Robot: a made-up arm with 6 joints.
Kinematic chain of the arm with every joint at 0, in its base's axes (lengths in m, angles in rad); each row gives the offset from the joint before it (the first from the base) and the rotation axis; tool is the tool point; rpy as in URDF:
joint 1: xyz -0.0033 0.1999 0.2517 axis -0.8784 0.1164 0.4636
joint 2: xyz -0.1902 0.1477 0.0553 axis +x
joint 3: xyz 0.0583 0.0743 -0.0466 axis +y
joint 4: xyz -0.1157 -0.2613 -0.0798 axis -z
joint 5: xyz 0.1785 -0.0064 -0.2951 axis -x
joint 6: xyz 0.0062 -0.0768 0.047 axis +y
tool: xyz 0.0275 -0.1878 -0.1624 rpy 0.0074 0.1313 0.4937
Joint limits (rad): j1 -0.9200..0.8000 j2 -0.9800..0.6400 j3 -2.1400..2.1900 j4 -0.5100..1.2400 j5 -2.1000..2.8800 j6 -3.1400..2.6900
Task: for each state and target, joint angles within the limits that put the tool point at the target. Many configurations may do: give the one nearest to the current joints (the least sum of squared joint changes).
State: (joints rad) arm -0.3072 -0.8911 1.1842 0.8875 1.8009 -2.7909
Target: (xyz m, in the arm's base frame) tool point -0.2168 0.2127 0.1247
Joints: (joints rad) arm -0.5056 -0.7205 1.1956 0.5728 1.7636 -2.9510
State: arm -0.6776 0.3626 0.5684 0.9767 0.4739 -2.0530
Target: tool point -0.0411 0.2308 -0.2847
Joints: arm -0.4767 0.5033 0.0110 0.4240 0.0431 -1.6920
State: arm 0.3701 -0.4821 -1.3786 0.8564 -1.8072 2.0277
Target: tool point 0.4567 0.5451 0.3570
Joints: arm 0.6797 -0.7269 -1.9523 0.8420 -1.9570 2.0406
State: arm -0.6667 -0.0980 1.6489 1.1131 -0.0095 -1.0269
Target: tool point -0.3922 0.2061 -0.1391
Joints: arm -0.8267 0.3319 1.4469 0.7012 0.4992 -1.3442
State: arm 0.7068 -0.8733 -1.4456 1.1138 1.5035 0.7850
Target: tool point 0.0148 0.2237 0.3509
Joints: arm 0.7154 -0.5658 -1.3239 1.1991 2.1921 1.2217
